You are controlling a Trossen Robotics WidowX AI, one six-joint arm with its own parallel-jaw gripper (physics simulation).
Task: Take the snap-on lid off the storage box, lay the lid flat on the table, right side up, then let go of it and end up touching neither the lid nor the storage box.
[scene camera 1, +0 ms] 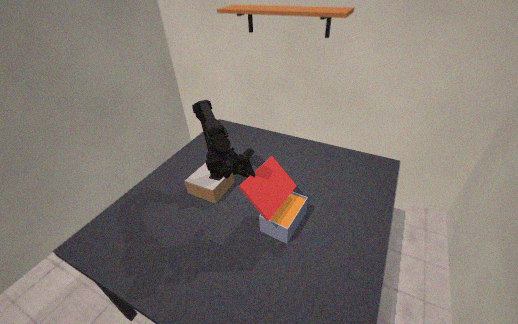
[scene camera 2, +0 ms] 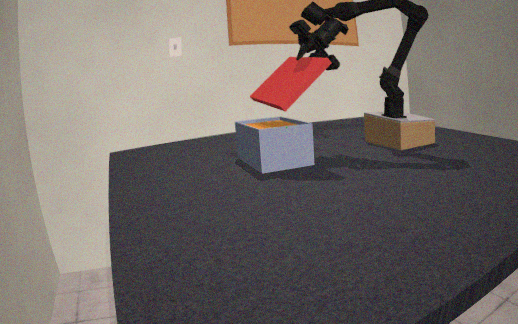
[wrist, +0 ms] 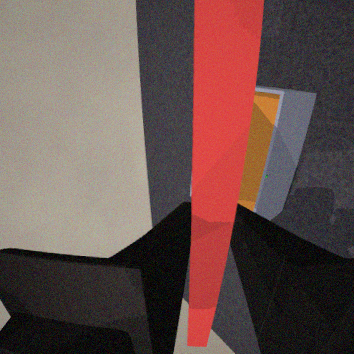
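The red lid [scene camera 1: 268, 188] [scene camera 2: 292, 81] [wrist: 222, 125] is off the storage box and hangs in the air above it, steeply tilted, its far edge lower than the edge at the gripper. My gripper [scene camera 1: 254, 175] [scene camera 2: 304, 58] [wrist: 208, 210] is shut on the lid's raised edge, with one finger on each side of it in the wrist view. The blue-grey storage box [scene camera 1: 273, 232] [scene camera 2: 287, 150] [wrist: 292, 150] stands upright and open on the table, orange inside. In scene camera 2 a gap shows between lid and box.
The arm's base stands on a wooden block with a pale top [scene camera 1: 202, 192] [scene camera 2: 417, 135], on the dark table [scene camera 1: 325, 280] [scene camera 2: 225, 240]. A wall shelf [scene camera 1: 285, 10] and a brown board [scene camera 2: 260, 22] are on the walls behind.
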